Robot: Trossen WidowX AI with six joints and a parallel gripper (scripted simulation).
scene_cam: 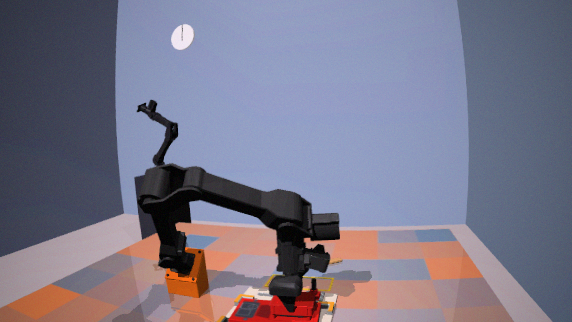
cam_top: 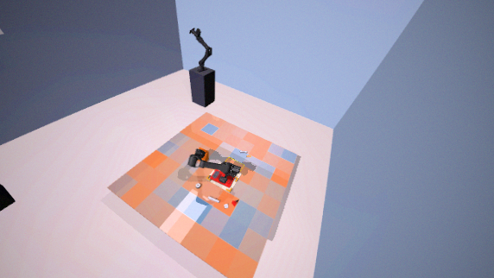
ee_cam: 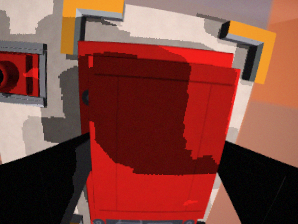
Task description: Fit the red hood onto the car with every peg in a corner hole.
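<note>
Now: gripper tip 1 cm below the red hood. Round my gripper tip: white jig 3 cm behind, 2 cm to the left, 4 cm below.
</note>
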